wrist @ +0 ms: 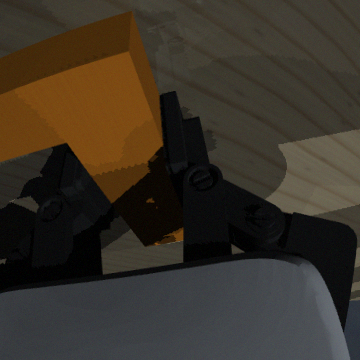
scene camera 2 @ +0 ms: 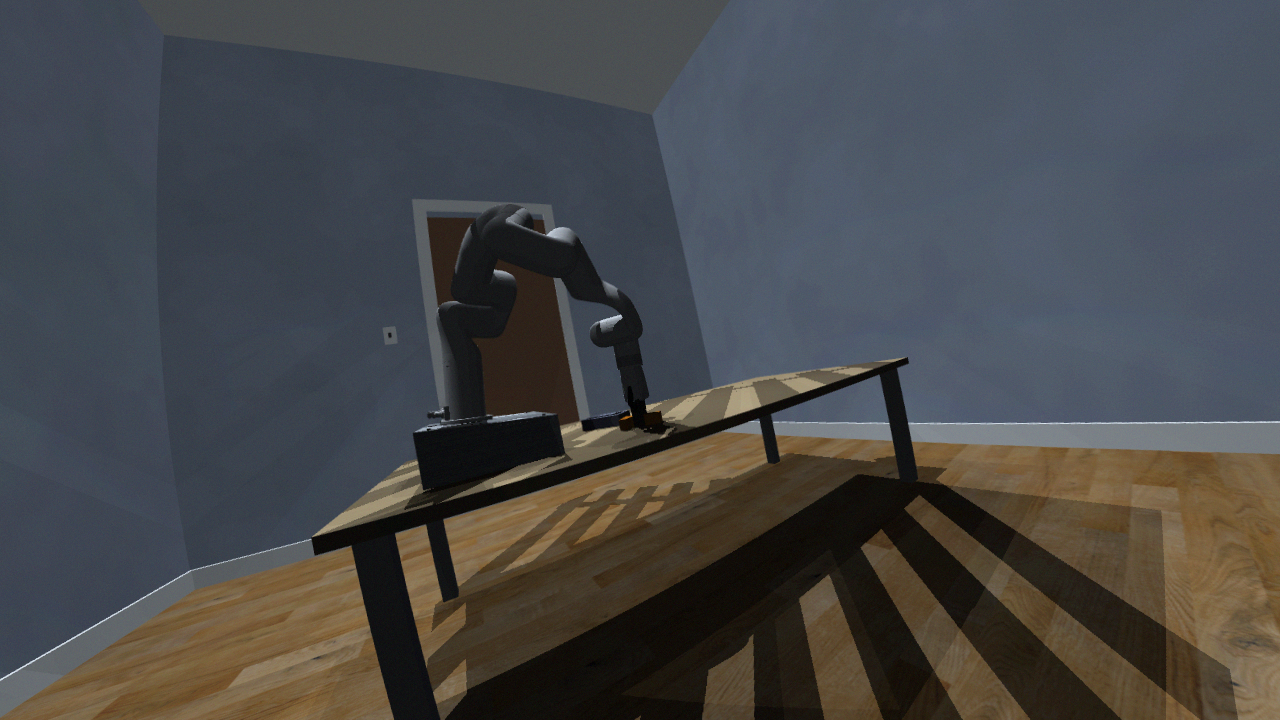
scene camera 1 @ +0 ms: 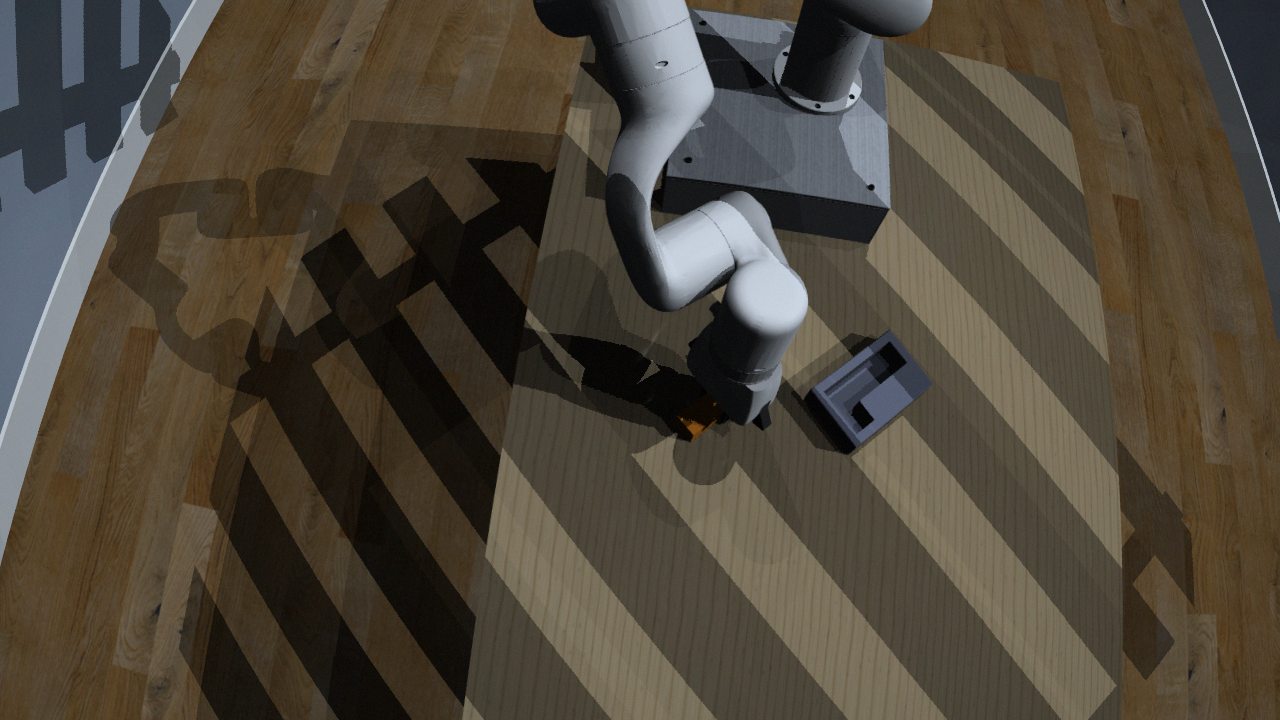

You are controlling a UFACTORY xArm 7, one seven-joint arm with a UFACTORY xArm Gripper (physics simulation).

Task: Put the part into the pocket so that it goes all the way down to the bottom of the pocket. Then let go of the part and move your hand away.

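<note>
The orange part is angular, with a wide arm and a narrower leg seen in the wrist view. My gripper is shut on it, with one black finger against each side of the leg. In scene camera 1 the gripper body hides much of the part. I cannot tell whether the part touches the table. The grey-blue block with the pocket lies to the right of the gripper in scene camera 1, apart from the part, turned at an angle. Its pocket opens upward, and shadow darkens its deeper ends.
The arm's metal base box stands at the back of the wooden table in scene camera 1. Striped shadows cross the table and floor. The arm's links reach over the table from the base.
</note>
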